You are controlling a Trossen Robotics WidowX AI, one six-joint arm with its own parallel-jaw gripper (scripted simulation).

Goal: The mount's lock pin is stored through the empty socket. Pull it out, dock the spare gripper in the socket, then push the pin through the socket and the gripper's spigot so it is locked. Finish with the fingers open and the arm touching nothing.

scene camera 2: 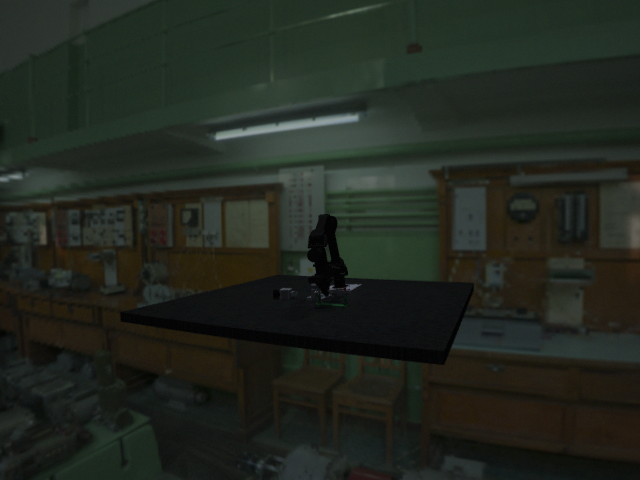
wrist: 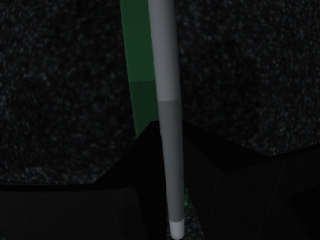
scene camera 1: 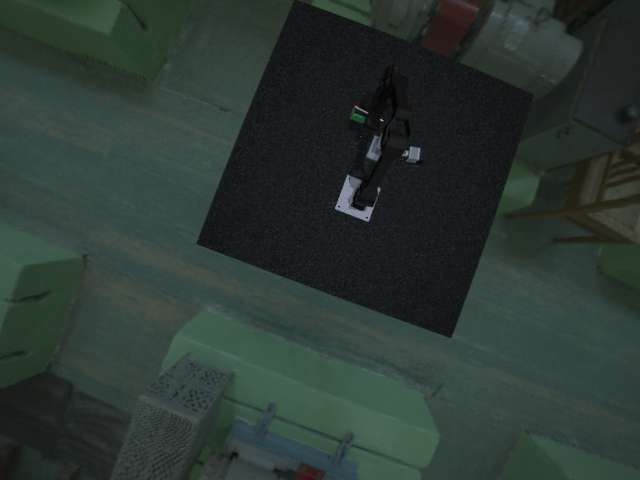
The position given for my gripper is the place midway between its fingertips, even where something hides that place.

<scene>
My gripper (wrist: pixel 165 128) holds a lock pin.
</scene>
